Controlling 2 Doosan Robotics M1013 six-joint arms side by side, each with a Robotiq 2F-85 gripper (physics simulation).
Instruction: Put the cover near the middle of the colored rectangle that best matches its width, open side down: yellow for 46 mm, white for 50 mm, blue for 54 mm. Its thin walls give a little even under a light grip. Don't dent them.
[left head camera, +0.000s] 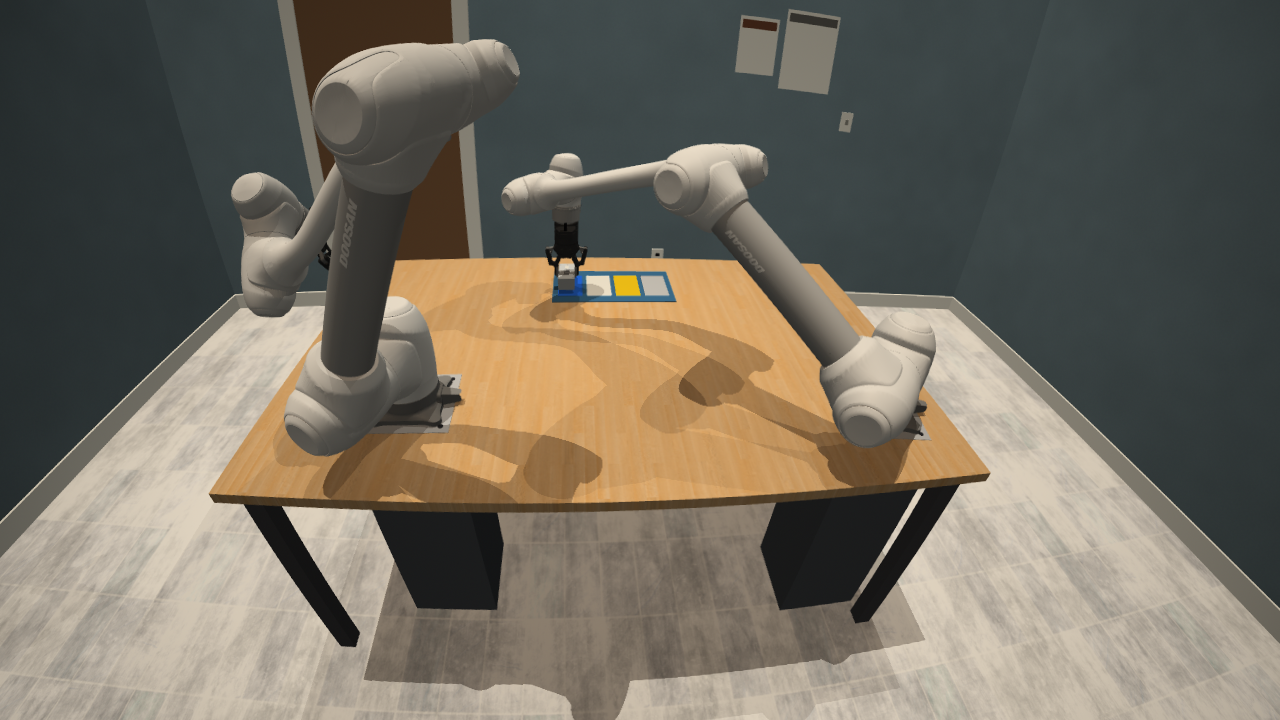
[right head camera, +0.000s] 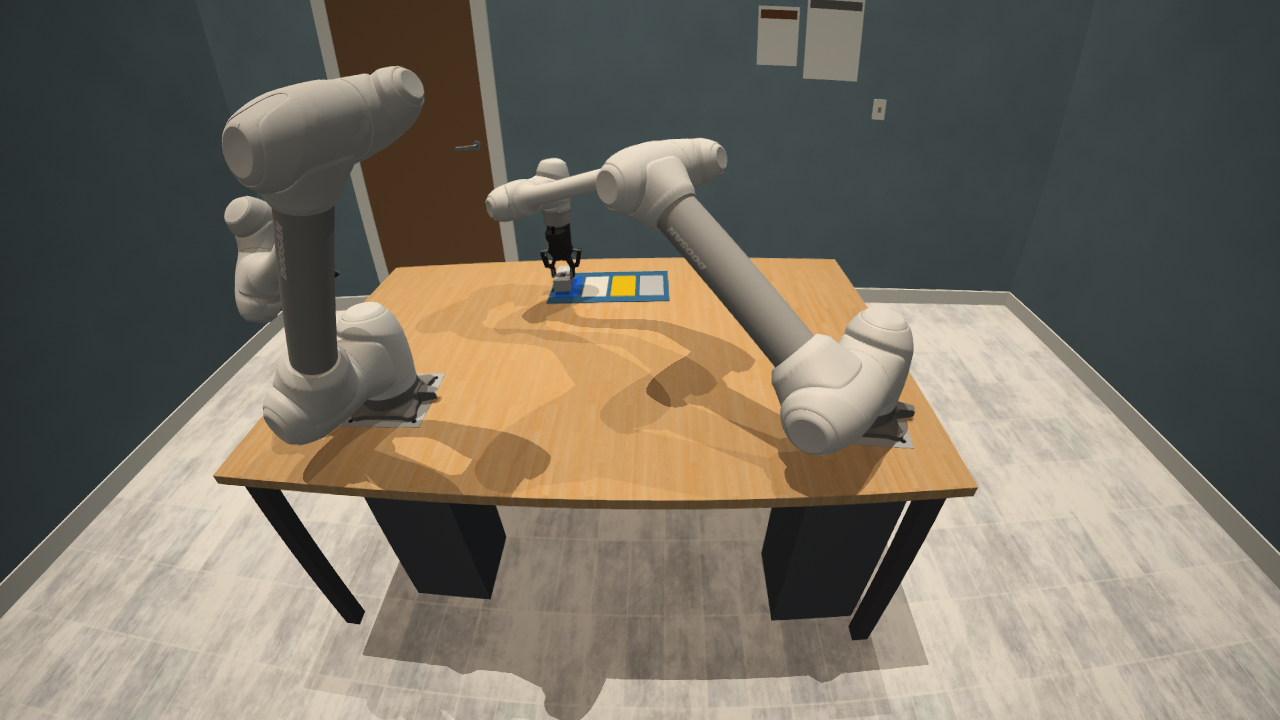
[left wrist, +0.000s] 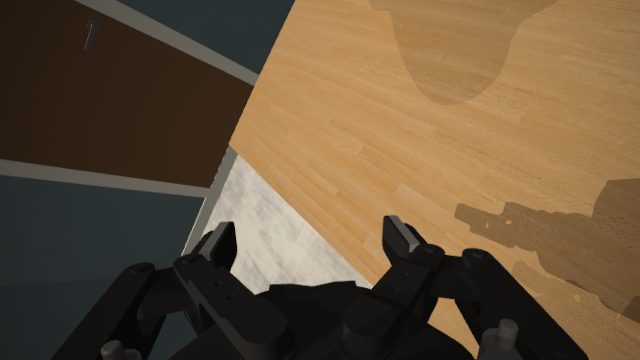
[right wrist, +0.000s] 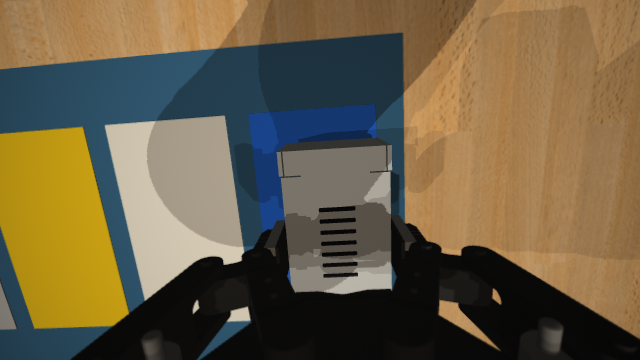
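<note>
The light grey cover has dark slots on its top face. Its open side faces down and is hidden. My right gripper is shut on the cover, one finger at each side wall. The cover is upright and low over the blue rectangle; whether it touches is hidden. The white rectangle and yellow rectangle lie beside the blue one. My left gripper is open and empty, away from the cover.
The rectangles are on a dark blue mat near the far edge of the wooden table. A grey rectangle lies beyond the yellow one. In the left wrist view, the table edge and floor show beyond the left fingers.
</note>
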